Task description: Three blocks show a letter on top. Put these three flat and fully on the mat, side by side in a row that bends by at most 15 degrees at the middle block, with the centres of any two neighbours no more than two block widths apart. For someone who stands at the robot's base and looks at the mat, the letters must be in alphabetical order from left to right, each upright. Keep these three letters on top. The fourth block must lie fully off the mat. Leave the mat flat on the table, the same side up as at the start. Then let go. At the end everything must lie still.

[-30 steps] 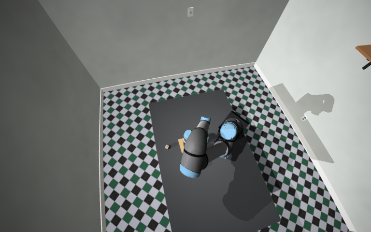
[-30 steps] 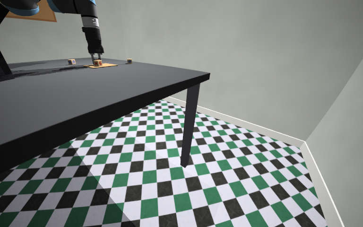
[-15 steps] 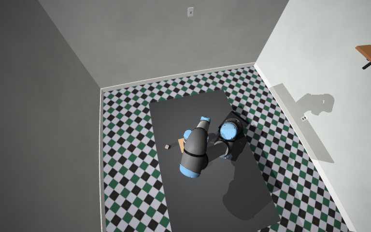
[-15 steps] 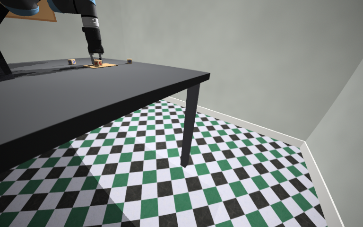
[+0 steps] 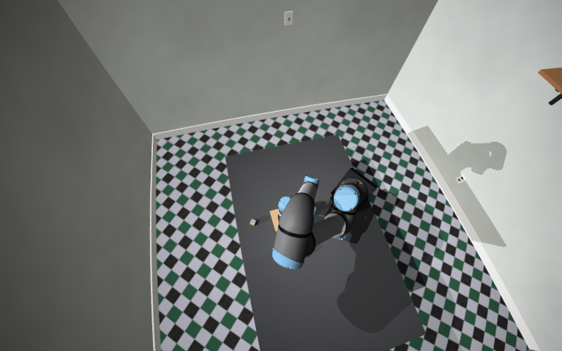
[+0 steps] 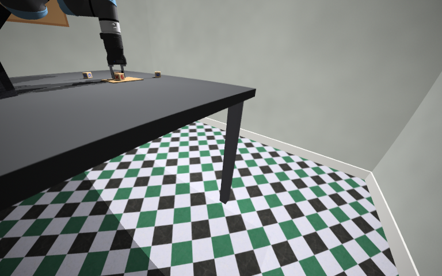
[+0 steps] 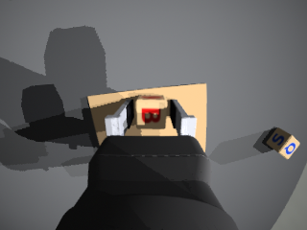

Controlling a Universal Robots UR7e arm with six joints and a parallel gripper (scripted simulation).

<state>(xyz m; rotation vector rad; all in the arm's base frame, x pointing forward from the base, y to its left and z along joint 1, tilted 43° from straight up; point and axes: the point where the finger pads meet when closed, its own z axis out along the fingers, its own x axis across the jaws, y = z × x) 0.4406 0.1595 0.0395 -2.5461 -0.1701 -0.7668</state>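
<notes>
My hand is 5 cm to the left of the mat, 2 cm above it and 1 cm short of it. The rest, counted from my hand: G block (8 cm to the right).
</notes>
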